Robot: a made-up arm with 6 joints.
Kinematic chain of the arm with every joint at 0, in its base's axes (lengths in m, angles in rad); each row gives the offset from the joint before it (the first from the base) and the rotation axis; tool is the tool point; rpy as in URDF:
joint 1: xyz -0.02 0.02 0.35 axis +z
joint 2: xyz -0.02 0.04 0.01 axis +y
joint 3: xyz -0.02 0 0.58 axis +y
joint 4: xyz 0 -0.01 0.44 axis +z
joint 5: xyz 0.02 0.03 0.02 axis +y
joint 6: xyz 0 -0.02 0.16 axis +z
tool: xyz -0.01 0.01 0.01 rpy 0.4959 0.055 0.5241
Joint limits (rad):
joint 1: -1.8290..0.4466
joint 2: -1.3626..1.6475
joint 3: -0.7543..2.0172
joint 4: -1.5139..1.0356
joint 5: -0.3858..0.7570
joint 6: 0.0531..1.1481
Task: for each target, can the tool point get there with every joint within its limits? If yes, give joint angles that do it. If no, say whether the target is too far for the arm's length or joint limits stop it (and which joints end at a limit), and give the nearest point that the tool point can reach.
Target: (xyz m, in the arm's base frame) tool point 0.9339 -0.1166 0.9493
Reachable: yes | joints -0.1744 0.7236 0.5932 -1.0955 -0.0002 0.3520
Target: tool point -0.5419 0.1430 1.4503
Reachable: yes | joints -0.1472 -0.3172 -0.1973 0.4933 -0.0270 0.3618
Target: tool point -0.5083 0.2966 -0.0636
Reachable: no: joint limits stop it (at a limit: joint 2, joint 3, joint 5) | nearest point -0.9640 0.5547 0.0926 | short by 0.547 m
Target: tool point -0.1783 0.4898 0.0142
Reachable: no: joint limits stop it (at a limit: joint 1, joint 2, joint 3, joint 5, joint 6) | nearest point 0.1054 0.2380 -0.1432 | short by 0.411 m
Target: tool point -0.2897 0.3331 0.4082
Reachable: no: joint limits stop it (at a limit: joint 2, joint 3, joint 5, joint 6) | nearest point -0.1475 0.1680 0.8704 | short by 0.511 m
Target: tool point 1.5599 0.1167 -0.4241
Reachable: no: too far | nearest point 1.0452 0.0852 -0.0409 | short by 0.642 m
